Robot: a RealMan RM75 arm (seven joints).
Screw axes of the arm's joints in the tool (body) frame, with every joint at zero. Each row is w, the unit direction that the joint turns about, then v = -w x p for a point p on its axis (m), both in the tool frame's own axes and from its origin. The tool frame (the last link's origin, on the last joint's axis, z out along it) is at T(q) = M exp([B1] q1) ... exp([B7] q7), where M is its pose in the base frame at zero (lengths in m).
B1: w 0 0 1 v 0 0 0
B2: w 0 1 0 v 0.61 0 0
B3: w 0 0 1 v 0 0 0
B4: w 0 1 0 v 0.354 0 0
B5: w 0 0 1 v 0 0 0
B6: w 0 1 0 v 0.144 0 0
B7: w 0 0 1 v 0 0 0
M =
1 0 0 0
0 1 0 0
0 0 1 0.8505
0 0 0 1
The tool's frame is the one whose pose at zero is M.
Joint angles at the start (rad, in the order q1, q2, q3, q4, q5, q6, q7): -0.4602, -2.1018, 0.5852, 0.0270, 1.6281, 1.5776, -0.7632
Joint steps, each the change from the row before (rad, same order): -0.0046, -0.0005, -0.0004, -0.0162, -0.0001, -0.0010, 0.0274; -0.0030, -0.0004, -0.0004, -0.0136, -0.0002, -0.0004, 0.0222; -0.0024, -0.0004, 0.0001, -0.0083, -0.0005, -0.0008, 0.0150; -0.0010, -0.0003, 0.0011, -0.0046, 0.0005, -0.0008, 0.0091; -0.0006, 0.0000, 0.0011, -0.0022, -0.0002, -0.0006, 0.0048; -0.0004, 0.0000, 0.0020, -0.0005, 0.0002, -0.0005, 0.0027; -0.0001, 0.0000, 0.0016, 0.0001, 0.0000, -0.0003, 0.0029; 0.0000, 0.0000, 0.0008, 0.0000, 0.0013, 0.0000, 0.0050; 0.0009, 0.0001, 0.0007, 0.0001, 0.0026, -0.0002, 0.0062; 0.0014, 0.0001, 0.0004, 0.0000, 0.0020, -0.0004, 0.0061; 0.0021, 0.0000, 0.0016, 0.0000, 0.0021, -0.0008, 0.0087
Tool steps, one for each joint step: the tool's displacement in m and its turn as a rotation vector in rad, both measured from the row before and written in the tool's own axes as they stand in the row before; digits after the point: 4 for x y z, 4 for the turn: -0.0015, 0.0023, 0.0018, -0.0036, 0.0014, 0.0132; -0.0013, 0.0020, 0.0012, -0.0024, 0.0015, 0.0098; -0.0008, 0.0012, 0.0010, -0.0016, 0.0007, 0.0076; -0.0007, 0.0009, 0.0005, -0.0018, -0.0011, 0.0048; -0.0003, 0.0004, 0.0002, -0.0009, -0.0008, 0.0029; -0.0003, 0.0003, 0.0001, -0.0017, -0.0017, 0.0024; -0.0002, 0.0001, 0.0000, -0.0011, -0.0012, 0.0030; -0.0002, 0.0002, 0.0000, -0.0016, -0.0013, 0.0050; -0.0005, 0.0004, -0.0003, -0.0017, -0.0025, 0.0059; -0.0005, 0.0003, -0.0005, -0.0004, -0.0021, 0.0054; -0.0008, 0.0005, -0.0007, -0.0007, -0.0034, 0.0076
